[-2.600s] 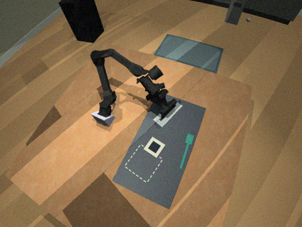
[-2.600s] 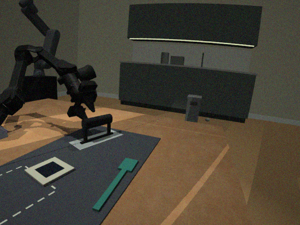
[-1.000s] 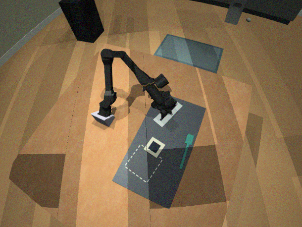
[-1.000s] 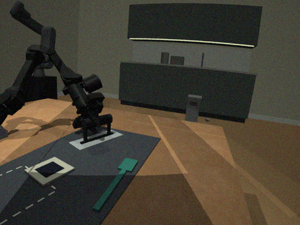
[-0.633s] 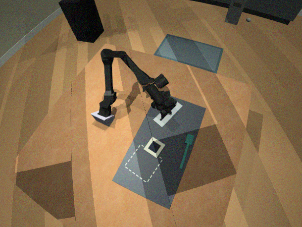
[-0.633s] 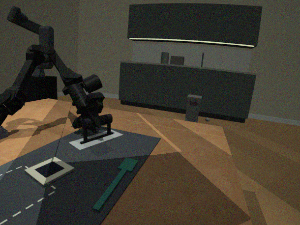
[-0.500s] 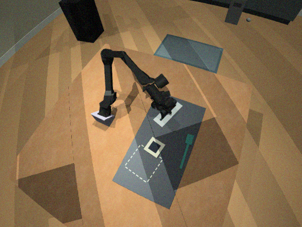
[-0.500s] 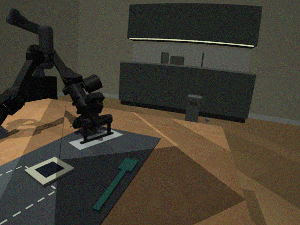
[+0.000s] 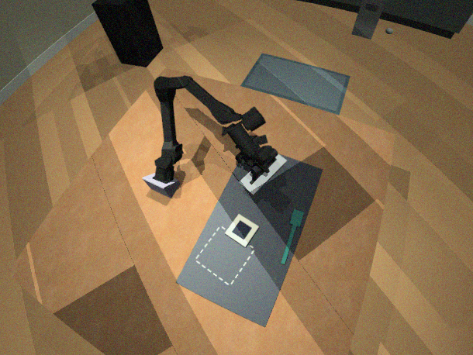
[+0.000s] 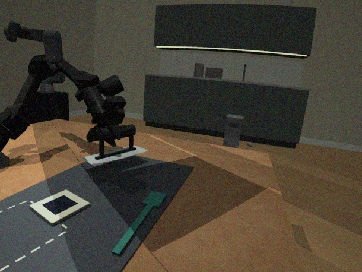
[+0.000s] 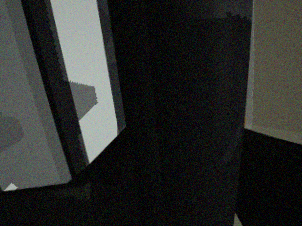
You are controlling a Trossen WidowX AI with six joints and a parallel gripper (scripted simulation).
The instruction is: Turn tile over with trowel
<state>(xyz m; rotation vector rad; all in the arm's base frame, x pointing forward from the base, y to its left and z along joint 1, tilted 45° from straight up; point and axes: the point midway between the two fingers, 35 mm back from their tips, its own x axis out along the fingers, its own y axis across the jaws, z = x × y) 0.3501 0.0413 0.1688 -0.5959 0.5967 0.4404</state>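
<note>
The dark mat lies 160 mm to the right of my gripper tip, 110 mm below it and 20 mm ahead of it. The rest, counted from my gripper tip: teal long-handled spatula: 160 mm ahead, 150 mm to the right, 90 mm below; tile: 210 mm to the right, 90 mm below, 20 mm behind.
</note>
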